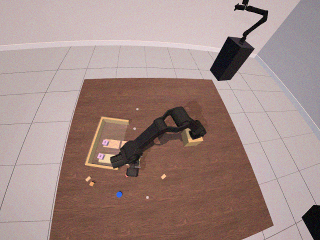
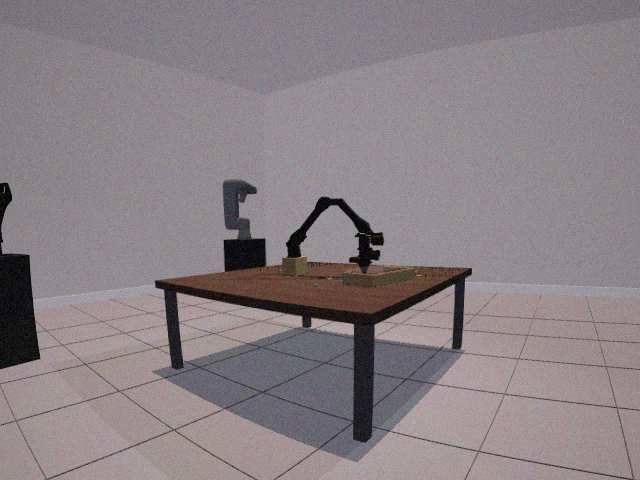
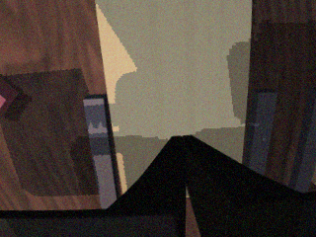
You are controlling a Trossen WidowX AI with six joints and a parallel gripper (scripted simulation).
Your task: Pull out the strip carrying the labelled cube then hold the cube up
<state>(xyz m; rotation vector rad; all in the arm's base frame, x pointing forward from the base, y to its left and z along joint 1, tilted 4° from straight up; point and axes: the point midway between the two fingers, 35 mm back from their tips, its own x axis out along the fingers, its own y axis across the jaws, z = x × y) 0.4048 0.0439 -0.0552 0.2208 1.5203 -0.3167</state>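
The plain strip is 9 cm ahead of my gripper tip and 3 cm to the right of it. Also, from my gripper tip: pink-red block 7 cm to the left, 6 cm ahead; blue disc 16 cm to the left, 13 cm ahead.
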